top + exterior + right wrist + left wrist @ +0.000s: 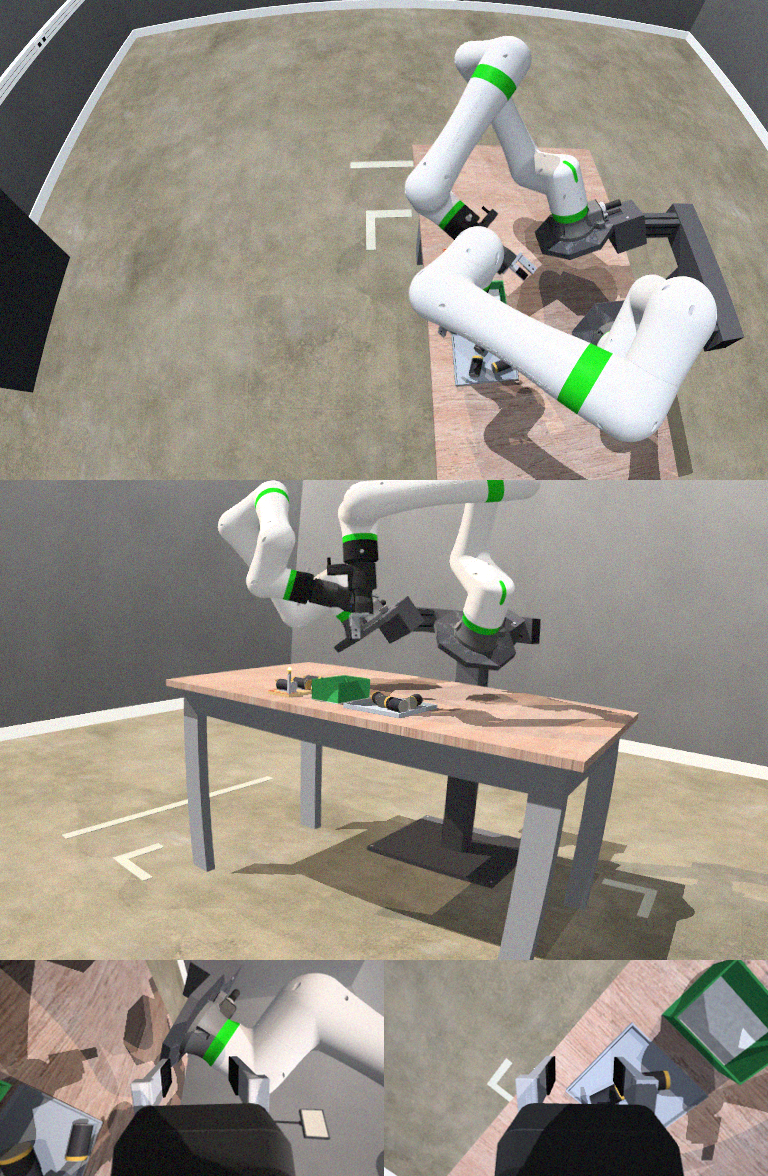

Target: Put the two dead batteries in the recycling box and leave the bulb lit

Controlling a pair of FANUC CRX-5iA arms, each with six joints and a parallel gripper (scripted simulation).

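Observation:
Now: the grey tray 130 mm behind my left hand, 50 mm to the left of it and 210 mm below it. The rest, counted from my left hand: green recycling box 150 mm behind, 130 mm to the right, 190 mm below.

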